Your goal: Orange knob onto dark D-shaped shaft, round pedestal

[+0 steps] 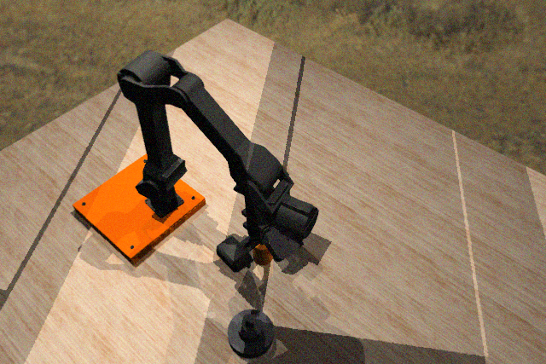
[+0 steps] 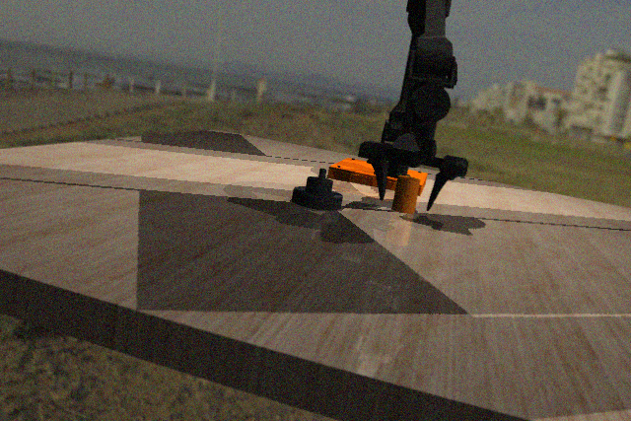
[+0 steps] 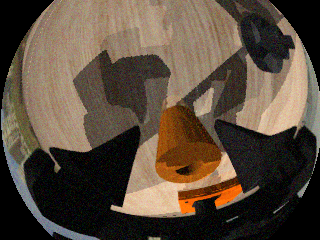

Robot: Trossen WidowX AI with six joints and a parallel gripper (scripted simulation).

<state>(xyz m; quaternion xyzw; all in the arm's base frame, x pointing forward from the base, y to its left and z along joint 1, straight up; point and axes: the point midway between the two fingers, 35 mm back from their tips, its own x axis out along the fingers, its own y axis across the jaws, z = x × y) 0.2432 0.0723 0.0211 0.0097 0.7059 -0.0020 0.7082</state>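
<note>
The dark round pedestal is 11 cm ahead of my gripper tip, 13 cm to the right of it and 2 cm above it. The rest, counted from my gripper tip: orange knob: 2 cm above.
</note>
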